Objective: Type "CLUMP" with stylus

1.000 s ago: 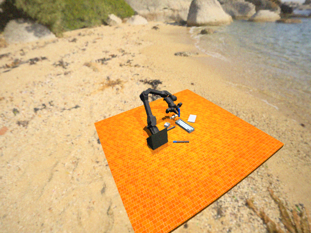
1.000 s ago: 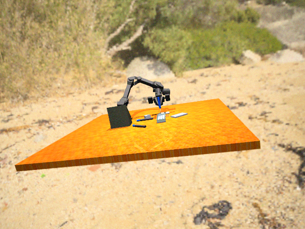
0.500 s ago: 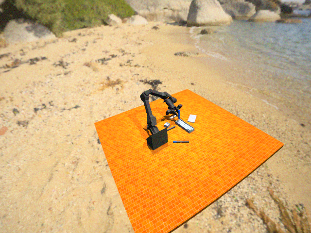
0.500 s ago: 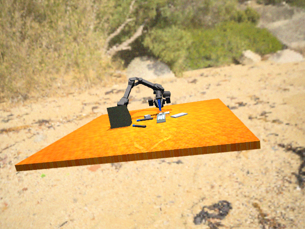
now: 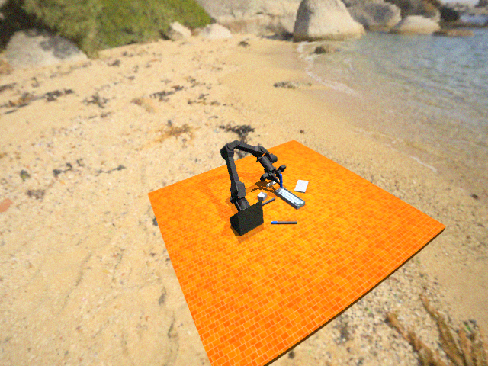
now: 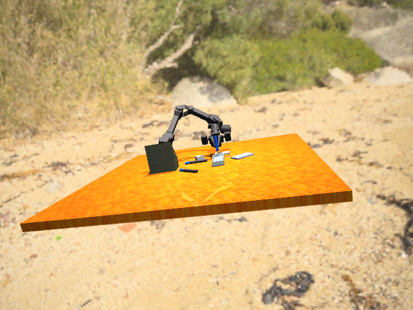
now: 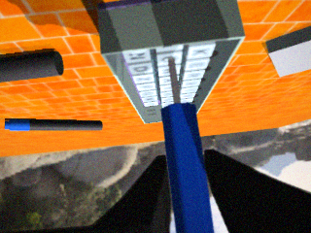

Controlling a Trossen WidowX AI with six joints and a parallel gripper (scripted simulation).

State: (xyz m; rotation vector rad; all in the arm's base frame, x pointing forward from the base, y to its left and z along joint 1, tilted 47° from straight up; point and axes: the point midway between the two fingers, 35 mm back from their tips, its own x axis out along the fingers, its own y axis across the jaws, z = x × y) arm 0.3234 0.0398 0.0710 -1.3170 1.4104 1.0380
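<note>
Now: the small grey block 12 cm behind my gripper tip, 6 cm below it and 5 cm to the left of it. The rest, counted from my gripper tip: blue stylus (1 cm below).
</note>
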